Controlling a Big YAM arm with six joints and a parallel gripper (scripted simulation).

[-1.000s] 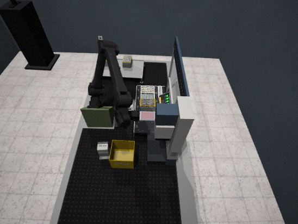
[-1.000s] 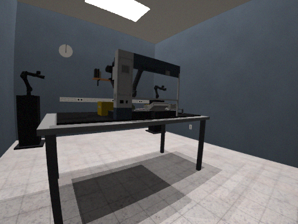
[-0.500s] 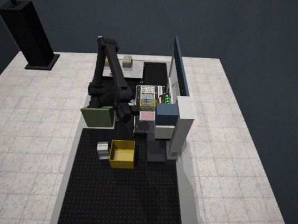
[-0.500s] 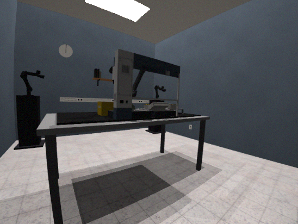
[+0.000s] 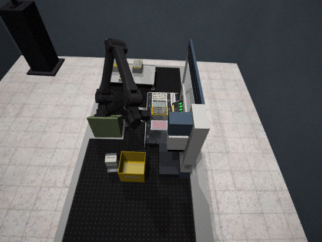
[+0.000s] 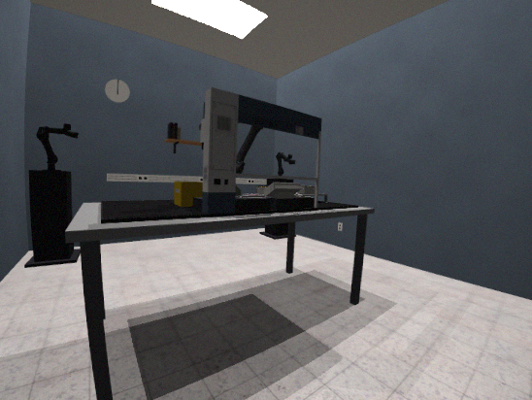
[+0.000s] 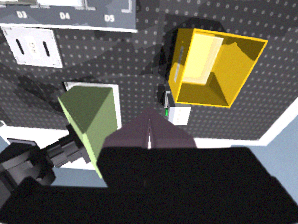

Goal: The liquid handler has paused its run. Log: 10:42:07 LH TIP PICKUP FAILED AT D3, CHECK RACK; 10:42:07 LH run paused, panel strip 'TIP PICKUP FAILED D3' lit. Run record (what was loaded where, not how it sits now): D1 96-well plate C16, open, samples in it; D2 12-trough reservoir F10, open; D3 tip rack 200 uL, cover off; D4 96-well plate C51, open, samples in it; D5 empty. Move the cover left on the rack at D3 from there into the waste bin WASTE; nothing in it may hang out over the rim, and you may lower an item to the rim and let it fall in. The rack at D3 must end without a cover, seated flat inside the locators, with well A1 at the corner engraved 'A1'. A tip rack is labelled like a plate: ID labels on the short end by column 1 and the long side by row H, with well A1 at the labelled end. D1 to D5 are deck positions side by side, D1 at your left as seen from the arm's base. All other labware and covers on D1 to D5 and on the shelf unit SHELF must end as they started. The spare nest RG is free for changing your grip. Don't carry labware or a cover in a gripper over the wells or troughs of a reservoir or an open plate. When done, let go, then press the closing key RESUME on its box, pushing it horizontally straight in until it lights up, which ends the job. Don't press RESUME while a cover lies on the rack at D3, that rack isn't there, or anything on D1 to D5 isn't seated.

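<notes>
The resume key box lies 130 mm behind my hand, 90 mm to the right of it and 220 mm below it. The rest, counted from my hand: clear cover (20 mm ahead, 140 mm to the right, 260 mm below); yellow waste bin (10 mm ahead, 140 mm to the right, 240 mm below); pink plate (160 mm ahead, 200 mm to the left, 220 mm below).
</notes>
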